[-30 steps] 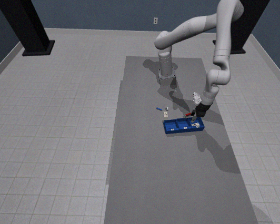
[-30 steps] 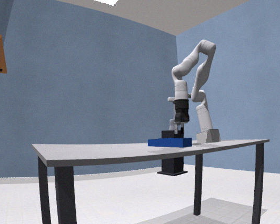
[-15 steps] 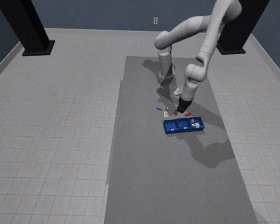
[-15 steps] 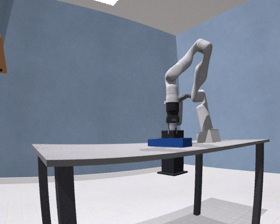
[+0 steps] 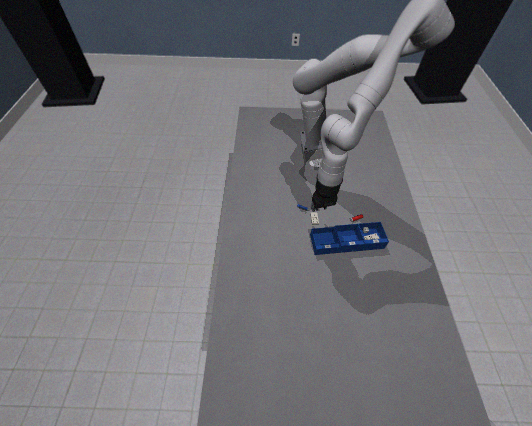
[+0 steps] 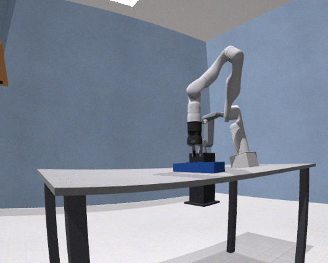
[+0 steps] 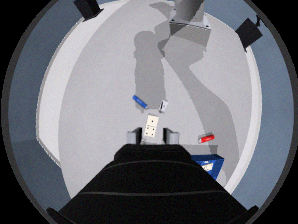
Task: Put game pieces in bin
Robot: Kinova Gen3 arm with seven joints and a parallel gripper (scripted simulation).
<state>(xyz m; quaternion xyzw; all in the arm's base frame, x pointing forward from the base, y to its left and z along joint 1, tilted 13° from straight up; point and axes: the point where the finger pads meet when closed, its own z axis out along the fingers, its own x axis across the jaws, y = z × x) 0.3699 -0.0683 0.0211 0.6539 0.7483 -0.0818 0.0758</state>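
My gripper is now 50 mm past the grey-white piece, 20 mm to the right of it and 80 mm above it. Also, from my hand: blue piece 60 mm behind, 40 mm to the right, 80 mm below; then red cylinder 10 mm ahead, 150 mm to the left, 80 mm below; then blue three-compartment bin 100 mm ahead, 90 mm to the left, 70 mm below.
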